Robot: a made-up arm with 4 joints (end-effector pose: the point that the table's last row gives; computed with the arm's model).
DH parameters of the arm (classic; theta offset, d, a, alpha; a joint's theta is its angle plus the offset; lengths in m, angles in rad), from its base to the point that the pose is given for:
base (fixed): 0 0.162 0 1.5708
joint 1: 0 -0.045 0.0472 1.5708
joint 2: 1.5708 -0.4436 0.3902 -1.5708
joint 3: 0 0.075 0.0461 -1.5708
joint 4: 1.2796 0 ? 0
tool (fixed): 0.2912 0.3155 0 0
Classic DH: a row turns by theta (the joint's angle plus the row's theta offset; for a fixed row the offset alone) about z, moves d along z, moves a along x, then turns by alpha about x.
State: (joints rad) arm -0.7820 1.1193 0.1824 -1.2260
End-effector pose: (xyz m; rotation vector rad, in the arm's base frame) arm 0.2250 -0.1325 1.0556 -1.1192 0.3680 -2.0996
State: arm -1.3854 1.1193 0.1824 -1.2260
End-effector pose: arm 0.6923 -0.1325 0.7701 -1.7417 0.6445 -1.7207
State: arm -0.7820 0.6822 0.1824 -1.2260
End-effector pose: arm 0.3128 -0.3348 0.9684 -0.9281 0.4677 -1.7046
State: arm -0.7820 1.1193 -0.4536 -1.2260
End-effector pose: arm -0.0003 -0.2099 1.0554 -0.3498 0.4027 -2.3787
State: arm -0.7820 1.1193 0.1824 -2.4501
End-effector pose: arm 0.2255 0.0583 1.0291 1.2393 0.3758 2.4733
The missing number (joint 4, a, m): 0.1676
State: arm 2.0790 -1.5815 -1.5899 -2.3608
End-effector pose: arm -0.6395 -0.1704 0.6675 0.1833 -0.4674 -0.7767
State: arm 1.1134 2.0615 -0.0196 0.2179
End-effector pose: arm -0.8554 0.1780 0.1402 1.0227 -0.7877 -1.6245
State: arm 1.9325 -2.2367 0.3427 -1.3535
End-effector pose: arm -0.9306 0.2759 0.3259 -0.8338 -2.1233 0.6943
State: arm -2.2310 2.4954 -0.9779 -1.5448
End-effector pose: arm 0.5499 0.7298 0.1405 -1.6413 -1.3578 -2.2422
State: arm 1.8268 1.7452 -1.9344 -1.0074
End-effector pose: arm 0.0062 0.1806 -0.4045 -2.5887 0.7630 -0.7611
